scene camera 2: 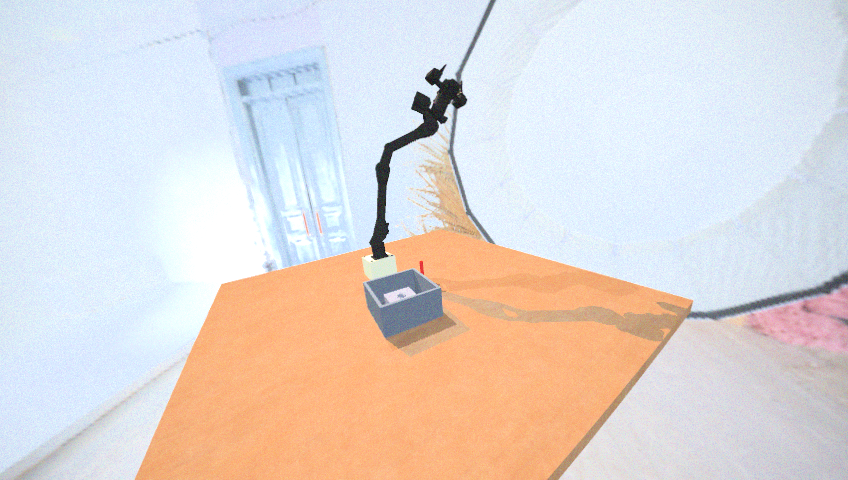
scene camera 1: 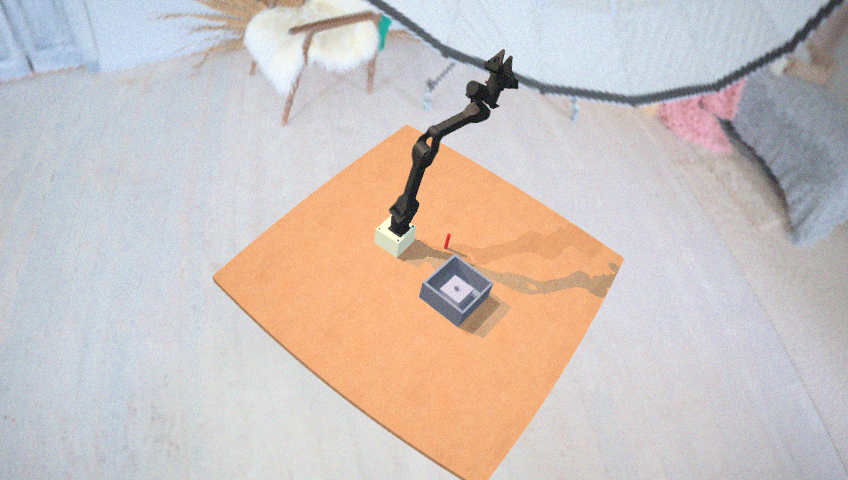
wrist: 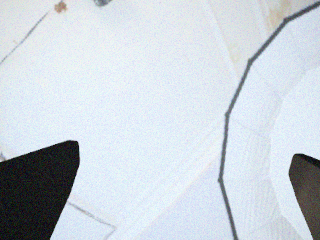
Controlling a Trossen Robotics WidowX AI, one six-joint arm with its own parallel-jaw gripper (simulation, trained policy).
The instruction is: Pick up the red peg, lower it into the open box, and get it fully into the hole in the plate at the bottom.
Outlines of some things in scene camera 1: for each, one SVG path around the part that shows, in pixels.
My gripper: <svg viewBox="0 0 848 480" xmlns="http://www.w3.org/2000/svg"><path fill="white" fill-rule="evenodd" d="M504 49L500 50L487 62L484 62L484 67L490 73L488 81L485 80L486 86L500 93L504 89L519 89L519 81L515 79L512 72L513 56L509 56L505 63L503 63Z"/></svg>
A grey box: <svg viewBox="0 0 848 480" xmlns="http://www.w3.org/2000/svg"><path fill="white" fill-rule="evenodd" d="M454 254L422 282L419 297L458 328L489 297L494 282ZM455 275L473 288L471 296L459 308L439 293L440 289Z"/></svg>
